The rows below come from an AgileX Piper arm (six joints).
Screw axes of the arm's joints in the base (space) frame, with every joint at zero. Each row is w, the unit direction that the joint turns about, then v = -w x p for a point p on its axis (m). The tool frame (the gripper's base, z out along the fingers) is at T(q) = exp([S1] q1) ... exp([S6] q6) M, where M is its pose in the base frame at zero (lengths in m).
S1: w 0 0 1 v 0.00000 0.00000 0.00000
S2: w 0 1 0 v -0.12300 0.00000 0.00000
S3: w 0 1 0 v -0.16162 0.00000 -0.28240
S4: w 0.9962 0 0.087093 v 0.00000 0.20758 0.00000
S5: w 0 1 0 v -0.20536 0.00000 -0.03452
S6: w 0.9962 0 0.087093 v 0.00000 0.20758 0.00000
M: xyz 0.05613 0.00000 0.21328 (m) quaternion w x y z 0.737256 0 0.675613 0
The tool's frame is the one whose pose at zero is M.
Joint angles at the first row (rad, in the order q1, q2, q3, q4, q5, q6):
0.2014 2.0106 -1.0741 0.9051 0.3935 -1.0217
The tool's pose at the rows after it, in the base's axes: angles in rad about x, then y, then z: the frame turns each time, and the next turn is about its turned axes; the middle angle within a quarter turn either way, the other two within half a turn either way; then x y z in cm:
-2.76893 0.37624 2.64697 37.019 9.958 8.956
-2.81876 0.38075 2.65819 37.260 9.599 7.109
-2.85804 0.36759 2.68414 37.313 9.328 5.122
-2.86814 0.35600 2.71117 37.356 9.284 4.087
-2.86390 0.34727 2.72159 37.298 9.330 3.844
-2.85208 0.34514 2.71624 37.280 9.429 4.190
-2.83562 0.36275 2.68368 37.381 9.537 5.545
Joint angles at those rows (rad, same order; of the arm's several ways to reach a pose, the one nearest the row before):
0.2014 2.0771 -1.0893 0.9051 0.3346 -1.0373
0.2015 2.1275 -1.0905 0.9051 0.2758 -1.0562
0.2015 2.1823 -1.0938 0.9112 0.2348 -1.0608
0.2014 2.2131 -1.1002 0.9310 0.2241 -1.0610
0.2014 2.2199 -1.1011 0.9431 0.2299 -1.0619
0.2014 2.2106 -1.1011 0.9446 0.2437 -1.0630
0.2014 2.1740 -1.0999 0.9251 0.2595 -1.0639

